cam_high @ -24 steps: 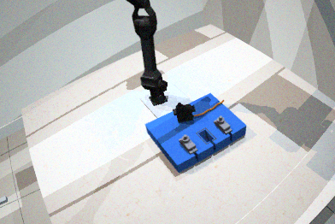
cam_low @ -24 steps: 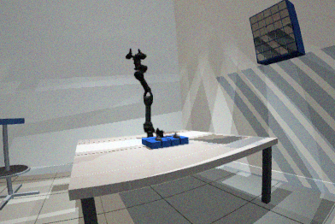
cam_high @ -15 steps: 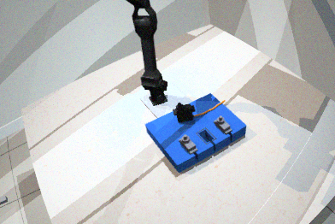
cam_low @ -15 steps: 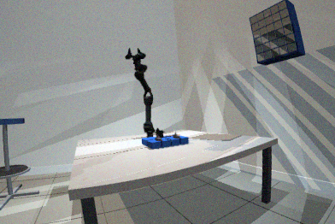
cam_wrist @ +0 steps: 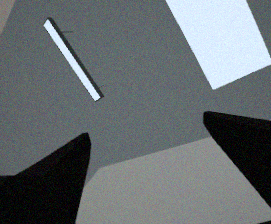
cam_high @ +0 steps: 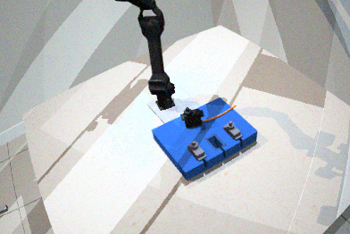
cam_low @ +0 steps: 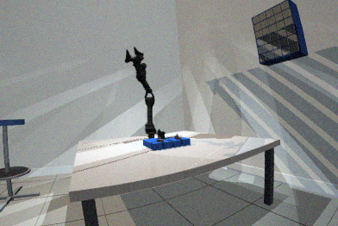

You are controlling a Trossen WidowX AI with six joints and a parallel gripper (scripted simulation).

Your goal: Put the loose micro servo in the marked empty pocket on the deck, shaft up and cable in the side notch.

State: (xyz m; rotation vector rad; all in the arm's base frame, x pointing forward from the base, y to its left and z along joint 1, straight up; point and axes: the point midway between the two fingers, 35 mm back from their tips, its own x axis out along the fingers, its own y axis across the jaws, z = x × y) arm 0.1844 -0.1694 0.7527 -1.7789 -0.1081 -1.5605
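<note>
Right now the blue deck is 77 cm below my gripper tip, 23 cm to the left of it and 2 cm ahead of it.
</note>
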